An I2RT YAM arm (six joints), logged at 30 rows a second.
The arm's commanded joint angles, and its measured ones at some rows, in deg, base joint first. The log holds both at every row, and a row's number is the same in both.
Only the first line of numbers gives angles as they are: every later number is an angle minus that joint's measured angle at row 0.
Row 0, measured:
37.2 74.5 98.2 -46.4 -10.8 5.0
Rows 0 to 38, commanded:
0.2 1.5 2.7 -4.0 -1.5 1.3
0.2 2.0 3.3 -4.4 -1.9 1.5
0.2 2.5 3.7 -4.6 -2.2 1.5
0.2 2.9 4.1 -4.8 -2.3 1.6
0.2 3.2 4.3 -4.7 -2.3 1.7
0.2 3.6 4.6 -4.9 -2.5 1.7
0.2 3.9 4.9 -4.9 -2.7 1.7
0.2 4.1 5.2 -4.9 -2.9 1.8
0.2 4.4 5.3 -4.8 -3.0 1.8
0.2 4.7 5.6 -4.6 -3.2 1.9
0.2 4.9 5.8 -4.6 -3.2 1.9
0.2 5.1 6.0 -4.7 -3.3 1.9
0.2 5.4 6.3 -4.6 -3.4 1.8
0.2 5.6 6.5 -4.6 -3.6 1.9
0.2 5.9 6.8 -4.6 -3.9 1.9
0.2 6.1 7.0 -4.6 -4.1 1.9
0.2 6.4 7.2 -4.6 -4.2 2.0
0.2 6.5 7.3 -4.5 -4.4 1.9
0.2 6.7 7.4 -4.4 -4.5 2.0
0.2 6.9 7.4 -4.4 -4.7 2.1
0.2 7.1 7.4 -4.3 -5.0 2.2
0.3 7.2 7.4 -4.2 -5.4 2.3
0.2 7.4 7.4 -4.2 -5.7 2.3
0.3 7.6 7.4 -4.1 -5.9 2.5
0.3 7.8 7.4 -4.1 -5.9 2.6
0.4 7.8 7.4 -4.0 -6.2 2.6
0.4 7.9 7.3 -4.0 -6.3 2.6
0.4 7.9 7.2 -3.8 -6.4 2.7
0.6 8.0 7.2 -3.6 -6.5 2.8
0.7 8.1 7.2 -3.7 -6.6 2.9
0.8 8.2 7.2 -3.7 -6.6 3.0
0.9 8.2 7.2 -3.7 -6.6 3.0
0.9 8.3 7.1 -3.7 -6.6 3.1
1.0 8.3 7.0 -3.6 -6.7 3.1
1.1 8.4 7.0 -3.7 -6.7 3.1
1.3 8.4 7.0 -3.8 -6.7 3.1
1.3 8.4 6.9 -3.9 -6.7 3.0
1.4 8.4 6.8 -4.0 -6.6 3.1
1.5 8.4 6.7 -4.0 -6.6 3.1
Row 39, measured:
1.0 8.2 6.0 -4.4 -5.7 2.6
